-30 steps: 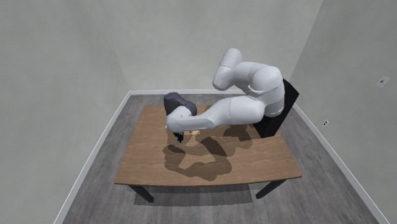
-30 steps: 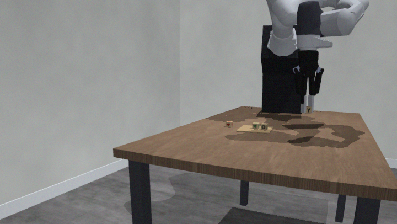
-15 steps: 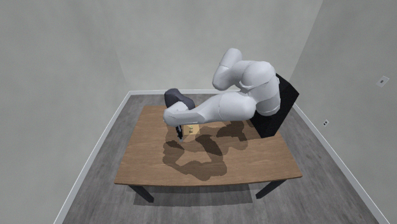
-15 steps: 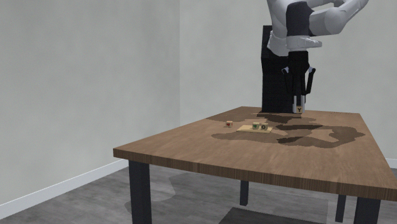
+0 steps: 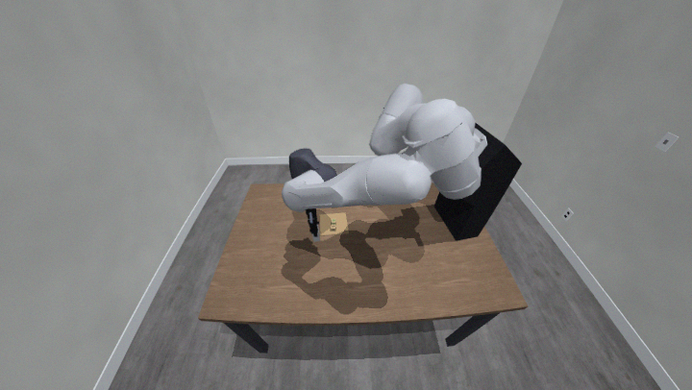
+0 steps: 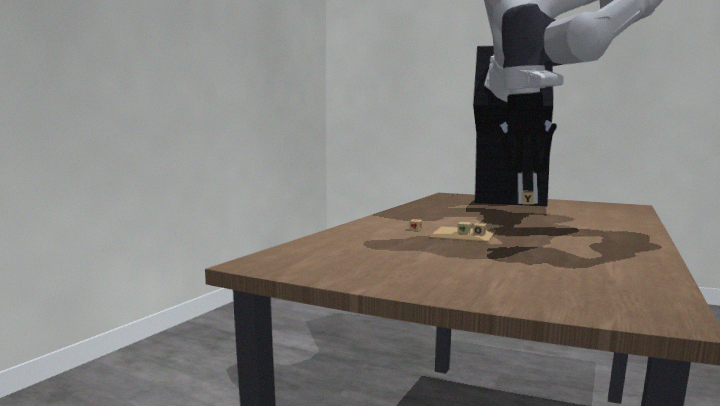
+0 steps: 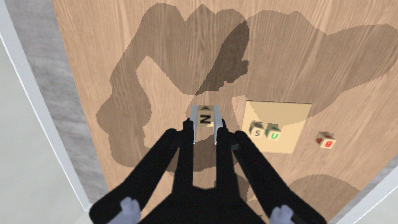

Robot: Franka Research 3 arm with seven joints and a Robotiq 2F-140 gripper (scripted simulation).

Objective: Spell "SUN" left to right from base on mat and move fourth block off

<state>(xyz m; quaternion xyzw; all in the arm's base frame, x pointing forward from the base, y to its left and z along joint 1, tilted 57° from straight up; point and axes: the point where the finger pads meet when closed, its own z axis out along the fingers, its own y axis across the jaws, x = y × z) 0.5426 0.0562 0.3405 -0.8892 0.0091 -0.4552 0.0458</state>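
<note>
Now: hand 150 mm to the left of the U block, 110 mm above it and 90 mm past it. From my hand the other things lie so: S block 110 mm to the right, 110 mm below, 80 mm behind; then tan mat 150 mm to the right, 130 mm below, 90 mm behind.
</note>
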